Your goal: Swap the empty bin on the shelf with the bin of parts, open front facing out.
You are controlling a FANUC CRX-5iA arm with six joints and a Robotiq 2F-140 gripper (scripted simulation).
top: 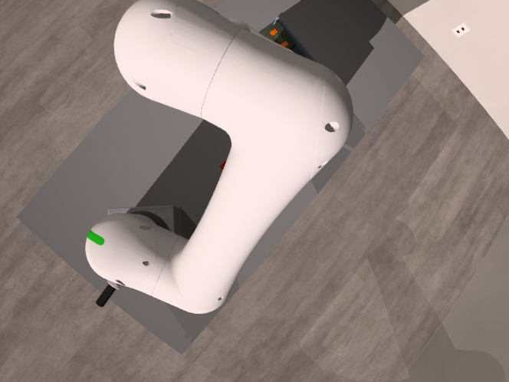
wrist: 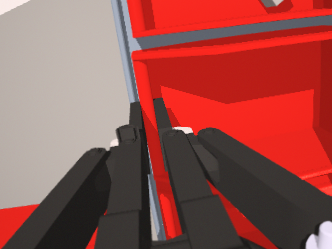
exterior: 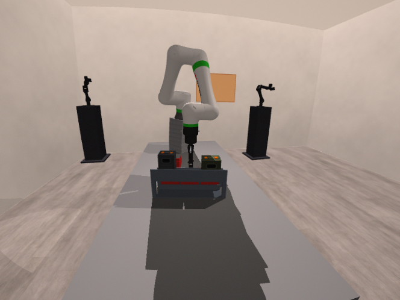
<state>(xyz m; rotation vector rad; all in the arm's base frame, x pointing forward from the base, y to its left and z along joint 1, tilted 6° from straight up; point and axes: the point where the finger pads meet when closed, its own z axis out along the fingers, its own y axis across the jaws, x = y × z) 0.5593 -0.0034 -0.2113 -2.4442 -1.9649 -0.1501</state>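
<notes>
Right now my hand is 11 cm short of the grey shelf and 2 cm to the left of it. Also, from my hand: grey disc: 12 cm behind, 9 cm to the right, 5 cm below; then grey part: 13 cm ahead, 6 cm to the left, 4 cm below.
</notes>
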